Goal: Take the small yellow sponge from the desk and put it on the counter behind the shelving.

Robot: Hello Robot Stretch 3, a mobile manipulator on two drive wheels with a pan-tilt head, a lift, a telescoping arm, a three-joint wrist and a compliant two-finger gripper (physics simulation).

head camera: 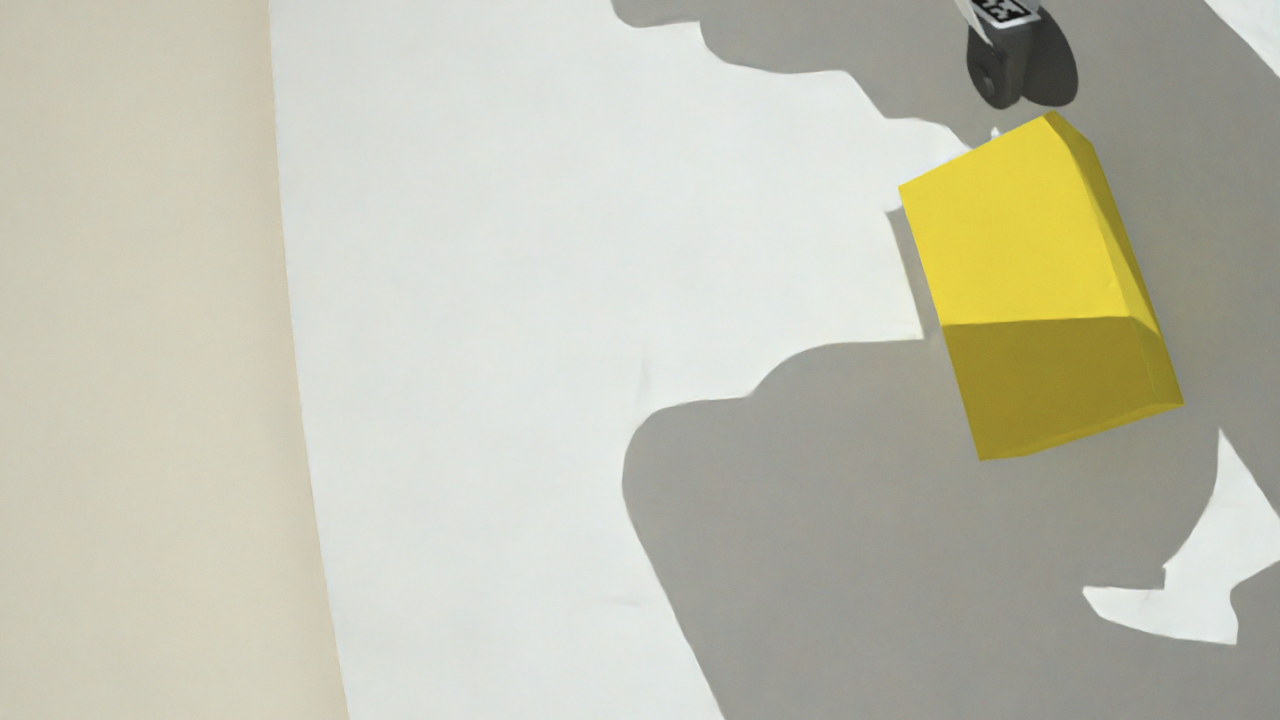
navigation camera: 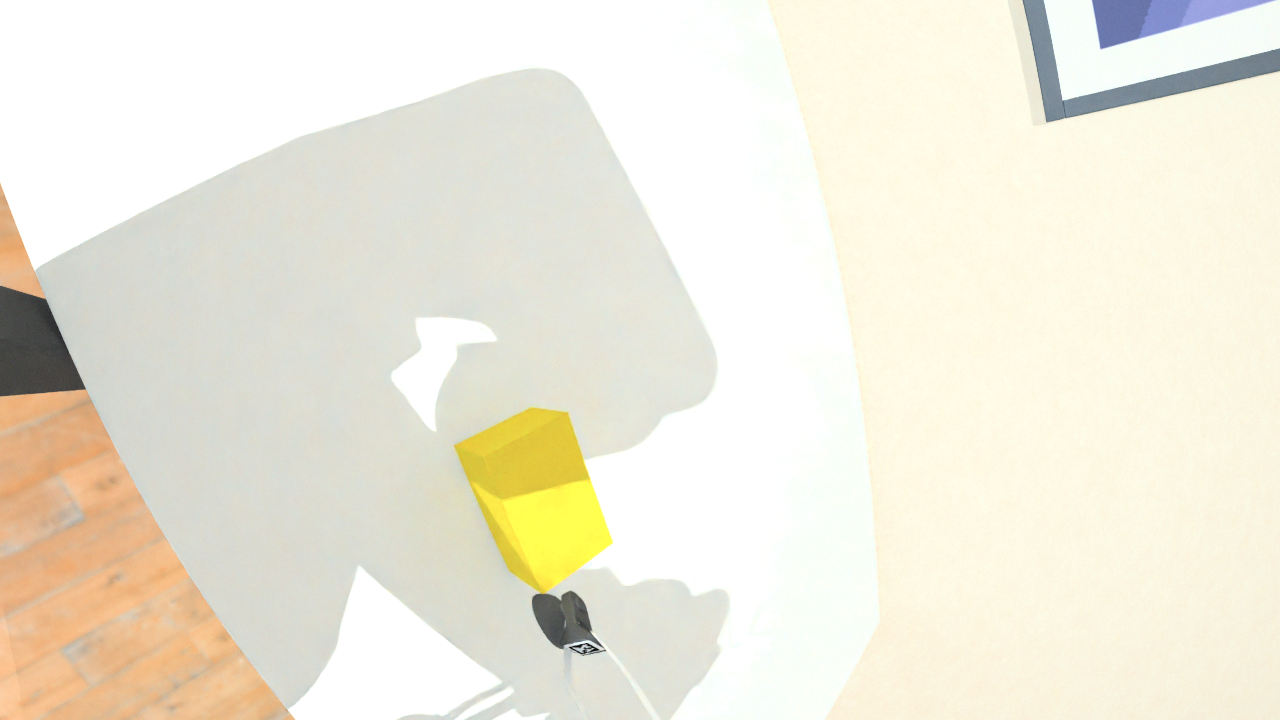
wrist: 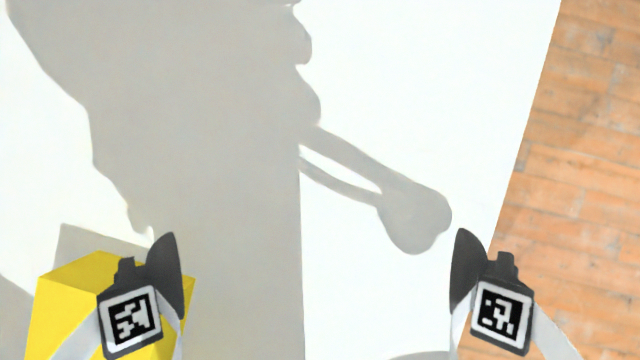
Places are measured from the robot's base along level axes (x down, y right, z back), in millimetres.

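Pixels of known places: gripper, fingertip midpoint: (navigation camera: 471,684) (wrist: 316,259).
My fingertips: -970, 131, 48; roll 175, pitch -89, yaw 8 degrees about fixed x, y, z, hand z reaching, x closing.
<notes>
Ahead of a thing's pixels: the offset from my fingertips to its top centre, as dx, dy, dz. "pt": to the spot under its first point. Level surfaces: height alone.
The yellow sponge @[-19, -60, -118] (head camera: 1029,250) (navigation camera: 546,519) (wrist: 60,310) is a block resting on the white desk @[dx +26] (head camera: 492,268) (navigation camera: 769,223) (wrist: 375,100). My gripper (wrist: 316,259) is open, its fingers wide apart with bare desk between them in the wrist view. The sponge is at the lower left there, partly hidden behind the left finger and outside the gap. One finger (head camera: 1002,71) (navigation camera: 574,613) shows close beside the sponge's end in the head and navigation views. The counter and the shelving do not show.
A beige wall (head camera: 134,358) (navigation camera: 1029,358) runs along the desk's far edge, with a grey picture frame @[pt -392, -79, -711] (navigation camera: 1163,86) on it. Wooden floor @[dx +976] (navigation camera: 107,608) (wrist: 575,175) lies beyond the other edge. A dark object (navigation camera: 35,344) shows at that edge. Shadows cross the desk.
</notes>
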